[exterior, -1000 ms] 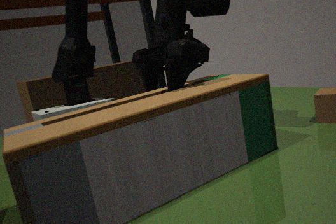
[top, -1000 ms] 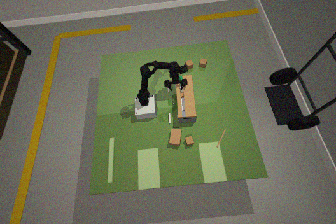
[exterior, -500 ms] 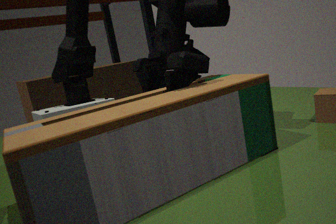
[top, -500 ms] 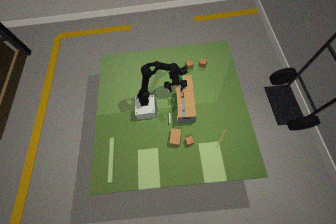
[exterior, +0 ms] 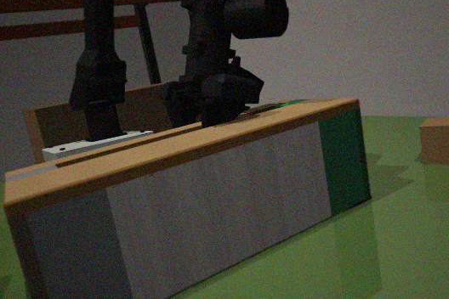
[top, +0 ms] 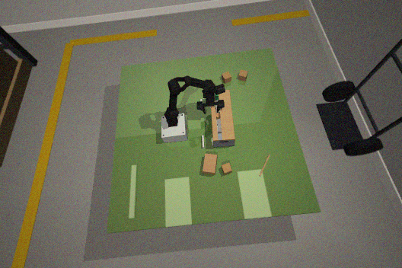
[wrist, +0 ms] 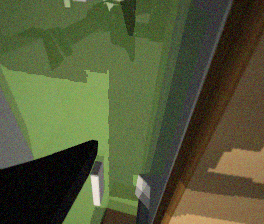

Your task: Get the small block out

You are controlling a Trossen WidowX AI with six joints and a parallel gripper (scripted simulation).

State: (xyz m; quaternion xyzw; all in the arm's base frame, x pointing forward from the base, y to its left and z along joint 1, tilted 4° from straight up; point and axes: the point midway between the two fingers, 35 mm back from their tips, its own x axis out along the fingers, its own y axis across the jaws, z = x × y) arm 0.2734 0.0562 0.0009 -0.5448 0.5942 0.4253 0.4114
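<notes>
My gripper tip is 30 mm short of the long box, 30 mm to the left of it and 20 mm above it. From my gripper tip the other things lie so: small tan block (50 mm ahead, 20 mm to the right); thin stick (310 mm ahead, 380 mm to the right, 80 mm below).
</notes>
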